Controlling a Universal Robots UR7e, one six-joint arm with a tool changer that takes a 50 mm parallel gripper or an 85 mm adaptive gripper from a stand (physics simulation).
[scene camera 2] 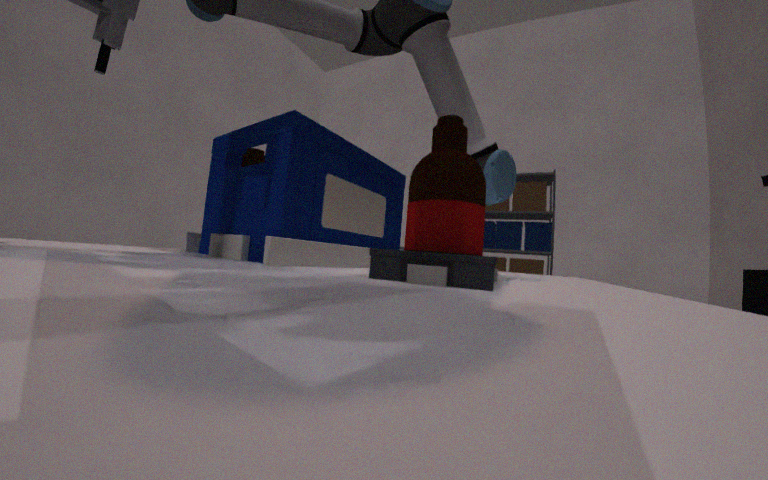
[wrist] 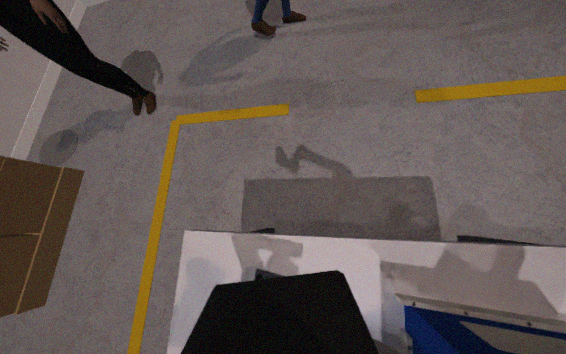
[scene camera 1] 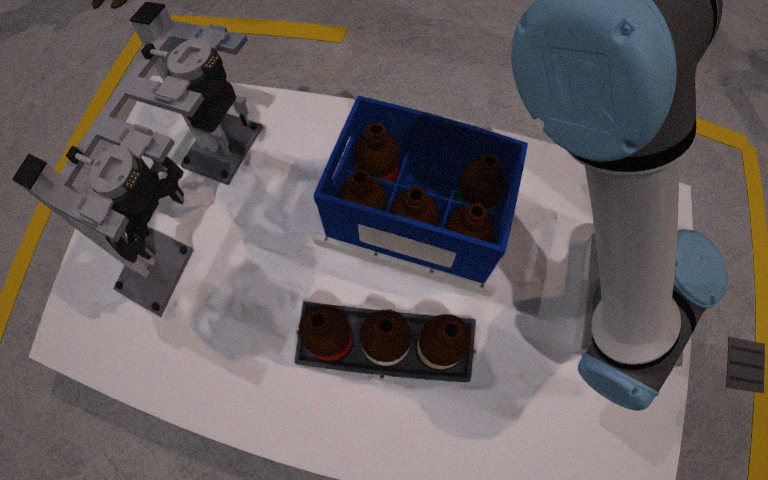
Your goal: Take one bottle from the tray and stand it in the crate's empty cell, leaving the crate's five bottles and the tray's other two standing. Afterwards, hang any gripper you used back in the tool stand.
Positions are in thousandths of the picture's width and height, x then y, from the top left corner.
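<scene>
There is a red-labelled bottle (scene camera 2: 581,424), and there is a red-labelled bottle (scene camera 1: 492,318). I see a pale rail (scene camera 2: 363,524), which is visible to me at (scene camera 1: 516,549) too, and a tool stand (scene camera 1: 196,591). As for the grippers, a parallel gripper (scene camera 1: 255,134) is in the scene, though in the wrist view it is out of frame. An adaptive gripper (scene camera 1: 158,378) is here as well, while in scene camera 2 it is out of frame.
</scene>
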